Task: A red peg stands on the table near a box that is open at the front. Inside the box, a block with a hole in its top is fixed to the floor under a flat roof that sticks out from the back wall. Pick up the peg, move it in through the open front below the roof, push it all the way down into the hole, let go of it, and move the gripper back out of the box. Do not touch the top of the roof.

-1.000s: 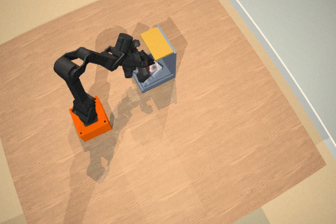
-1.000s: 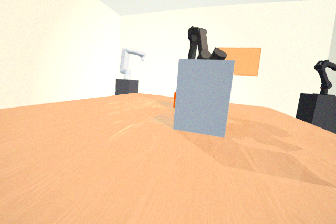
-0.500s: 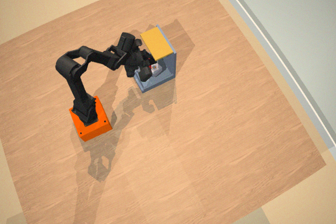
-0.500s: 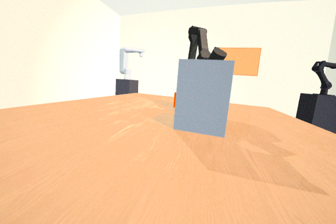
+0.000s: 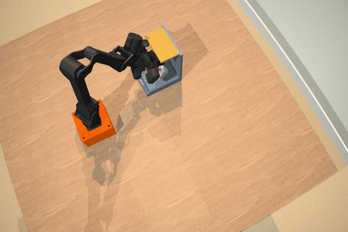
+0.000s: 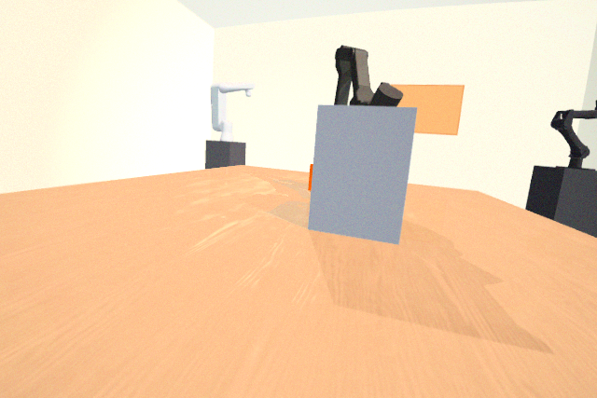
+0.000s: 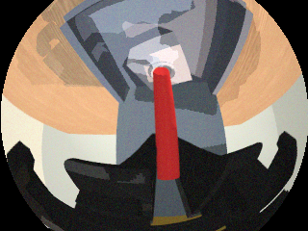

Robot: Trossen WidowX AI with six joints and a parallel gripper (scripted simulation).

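Right now the back wall is 50 mm ahead of my gripper tip, 20 mm above it and 10 mm to the left of it. The rest, counted from my gripper tip: red peg (30 mm behind, 10 mm below); then yellow roof (120 mm above, 10 mm to the left).
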